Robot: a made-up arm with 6 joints. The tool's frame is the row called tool.
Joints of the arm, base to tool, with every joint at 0 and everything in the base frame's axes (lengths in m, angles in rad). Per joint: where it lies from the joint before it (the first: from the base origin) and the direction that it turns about. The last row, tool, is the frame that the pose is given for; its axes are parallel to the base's.
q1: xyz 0 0 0.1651 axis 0 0 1
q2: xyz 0 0 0 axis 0 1 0
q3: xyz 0 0 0.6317 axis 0 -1 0
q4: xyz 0 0 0 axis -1 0 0
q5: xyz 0.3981 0 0 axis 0 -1 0
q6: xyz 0 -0.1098 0 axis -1 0 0
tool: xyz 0 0 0
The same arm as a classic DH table. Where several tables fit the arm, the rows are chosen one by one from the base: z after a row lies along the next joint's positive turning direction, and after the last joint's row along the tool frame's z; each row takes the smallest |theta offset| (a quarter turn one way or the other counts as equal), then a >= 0, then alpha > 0; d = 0 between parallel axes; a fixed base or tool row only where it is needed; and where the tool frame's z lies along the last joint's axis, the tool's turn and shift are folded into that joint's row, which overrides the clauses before.
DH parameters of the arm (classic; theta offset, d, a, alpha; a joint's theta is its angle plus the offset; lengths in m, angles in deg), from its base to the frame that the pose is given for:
q1: 0 0.1651 0 -90
q2: -90 0 0.6317 180
q3: 0 0 0 -90
q4: 0 -0.3981 0 90
q5: 0 0.1098 0 -90
q6: 90 0 0 90
tool (fixed): -90 0 0 0

